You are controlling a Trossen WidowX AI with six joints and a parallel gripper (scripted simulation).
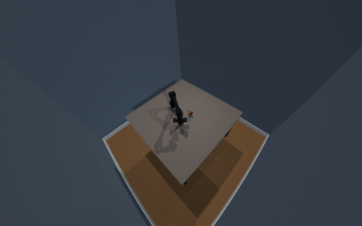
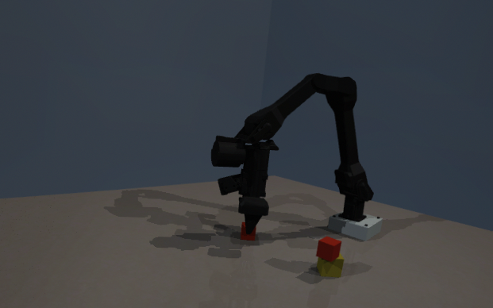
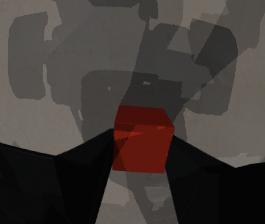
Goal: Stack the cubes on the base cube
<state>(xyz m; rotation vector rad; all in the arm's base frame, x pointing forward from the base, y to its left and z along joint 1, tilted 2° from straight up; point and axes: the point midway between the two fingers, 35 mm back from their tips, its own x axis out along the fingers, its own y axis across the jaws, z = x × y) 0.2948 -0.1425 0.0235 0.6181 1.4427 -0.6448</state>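
Right now the red cube is 2 cm ahead of my gripper tip, 22 cm to the left of it and 4 cm above it. Also, from my gripper tip: yellow base cube (22 cm to the left).
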